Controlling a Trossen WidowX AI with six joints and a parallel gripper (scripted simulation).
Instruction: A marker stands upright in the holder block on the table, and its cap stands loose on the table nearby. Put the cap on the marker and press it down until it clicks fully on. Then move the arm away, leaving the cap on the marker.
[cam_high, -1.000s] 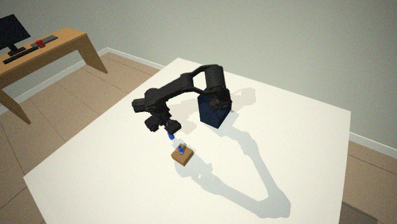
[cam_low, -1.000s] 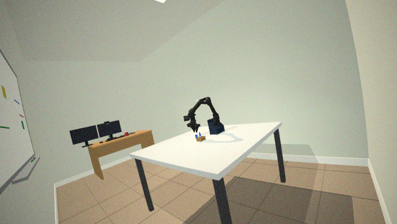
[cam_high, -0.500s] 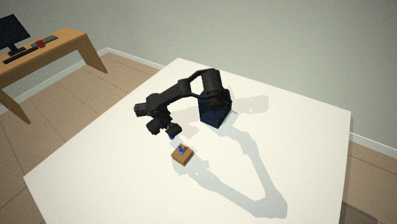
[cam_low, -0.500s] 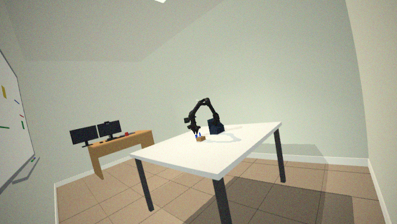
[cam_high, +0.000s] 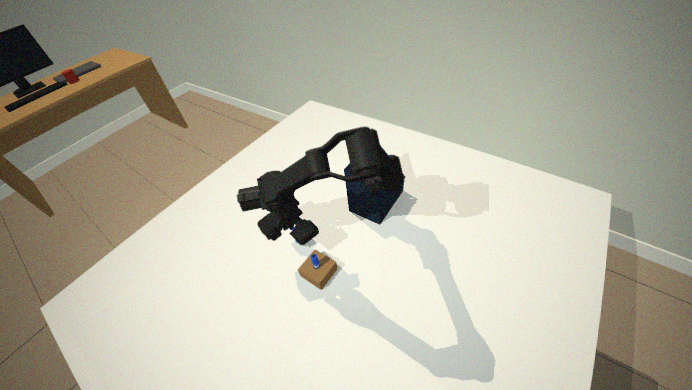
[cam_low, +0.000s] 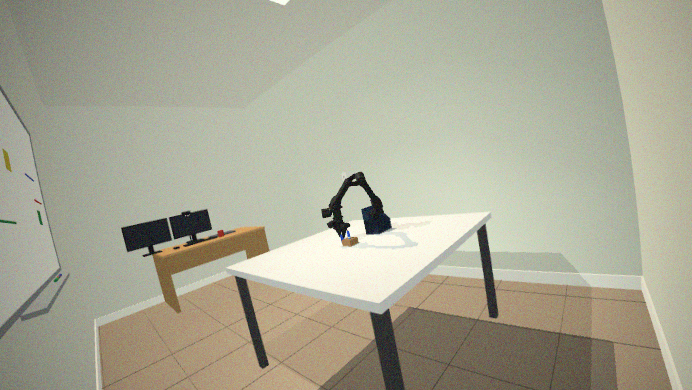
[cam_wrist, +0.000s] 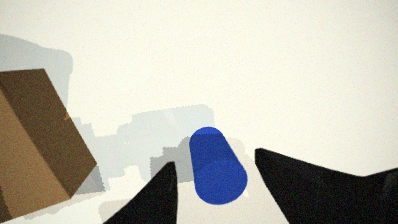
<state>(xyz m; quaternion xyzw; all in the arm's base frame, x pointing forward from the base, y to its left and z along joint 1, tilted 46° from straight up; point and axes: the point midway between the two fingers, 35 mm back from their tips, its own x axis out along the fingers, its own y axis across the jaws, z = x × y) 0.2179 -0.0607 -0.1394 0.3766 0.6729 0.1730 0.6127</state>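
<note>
Now: the blue marker cap 10 mm below my gripper tip. Round my gripper tip: holder block (60 mm ahead, 120 mm to the left, 10 mm below).
</note>
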